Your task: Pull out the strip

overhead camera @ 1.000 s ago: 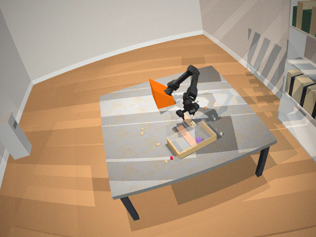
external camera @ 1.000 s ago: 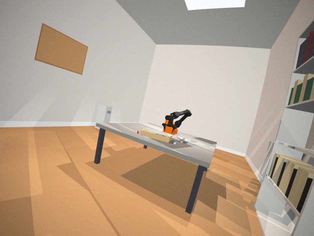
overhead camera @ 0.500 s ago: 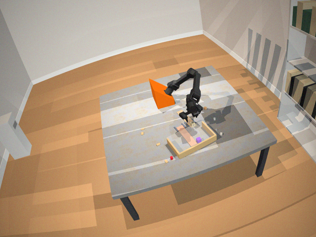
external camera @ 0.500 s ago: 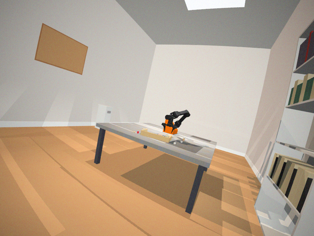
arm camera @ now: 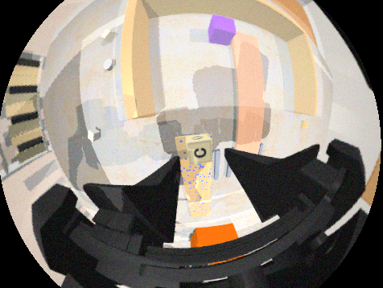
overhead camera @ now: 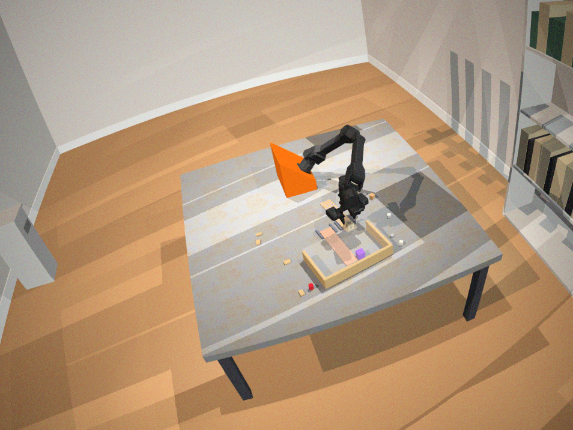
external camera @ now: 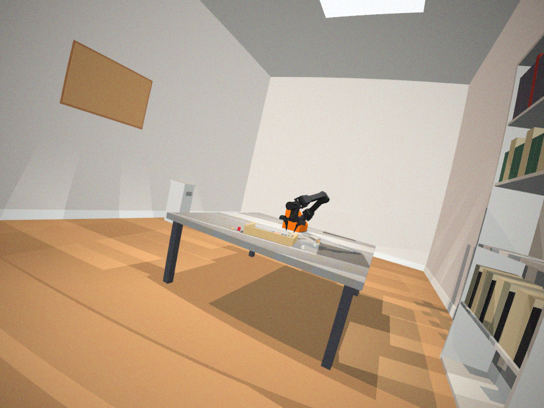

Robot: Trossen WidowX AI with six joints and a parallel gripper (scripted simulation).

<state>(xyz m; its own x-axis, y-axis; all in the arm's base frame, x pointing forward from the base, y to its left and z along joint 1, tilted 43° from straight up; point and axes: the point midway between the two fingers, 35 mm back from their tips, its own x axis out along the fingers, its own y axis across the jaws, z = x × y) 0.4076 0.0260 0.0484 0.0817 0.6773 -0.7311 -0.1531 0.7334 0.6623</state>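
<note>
My gripper tip is 20 mm above the labelled cube.
</note>
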